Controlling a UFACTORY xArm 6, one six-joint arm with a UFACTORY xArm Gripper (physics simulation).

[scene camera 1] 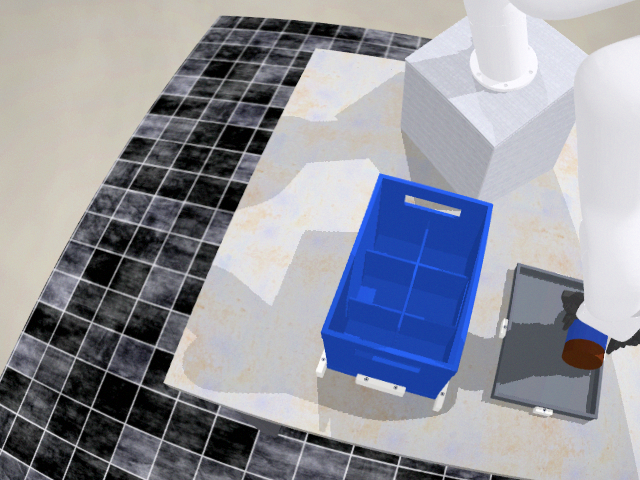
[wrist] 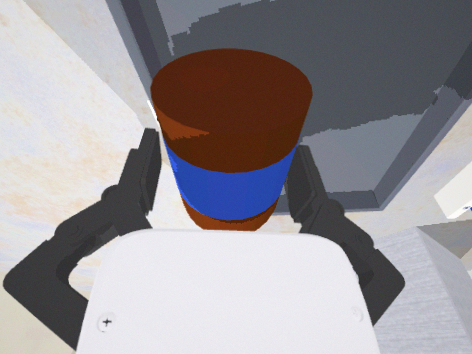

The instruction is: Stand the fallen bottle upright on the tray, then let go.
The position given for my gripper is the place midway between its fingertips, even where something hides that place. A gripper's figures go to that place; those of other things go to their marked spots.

Scene:
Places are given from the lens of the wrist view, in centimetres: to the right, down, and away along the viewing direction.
my gripper [wrist: 227, 152]: 0, -2, 14
brown bottle [wrist: 231, 119]: 0, -2, 8

